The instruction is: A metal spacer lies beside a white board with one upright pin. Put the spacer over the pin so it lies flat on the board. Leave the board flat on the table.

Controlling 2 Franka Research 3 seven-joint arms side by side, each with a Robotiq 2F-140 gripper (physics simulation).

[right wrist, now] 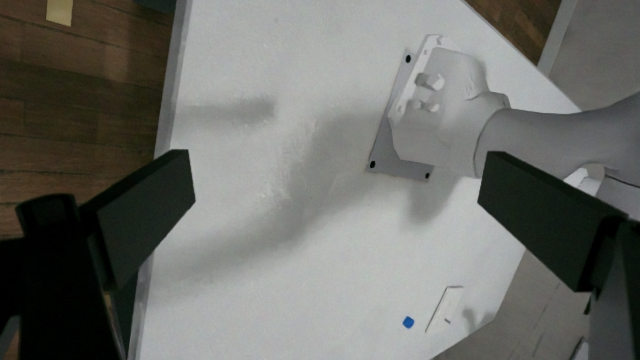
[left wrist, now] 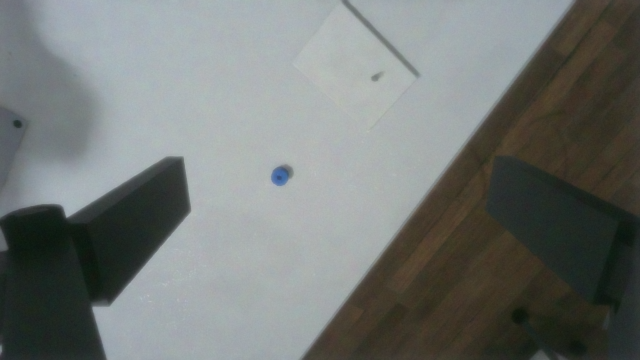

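Note:
The spacer (left wrist: 280,176) (right wrist: 408,322) is a small blue round piece with a dark centre hole, standing on the white table beside the board. The white board (left wrist: 335,55) (right wrist: 441,314) lies flat on the table, with one short upright pin (left wrist: 376,77) (right wrist: 447,321) near one end. The pin is bare, and the spacer is apart from the board. My left gripper (left wrist: 338,184) is open and empty, high above the table, with the spacer showing between its fingers. My right gripper (right wrist: 337,176) is open and empty, high above the table and far from the spacer and board.
The white table (left wrist: 240,280) (right wrist: 225,310) ends near the board, with wood floor (left wrist: 450,240) beyond its edge in the left wrist view. In the right wrist view, an arm's base plate (right wrist: 387,150) is mounted on the table, with the grey arm (right wrist: 540,132) rising from it.

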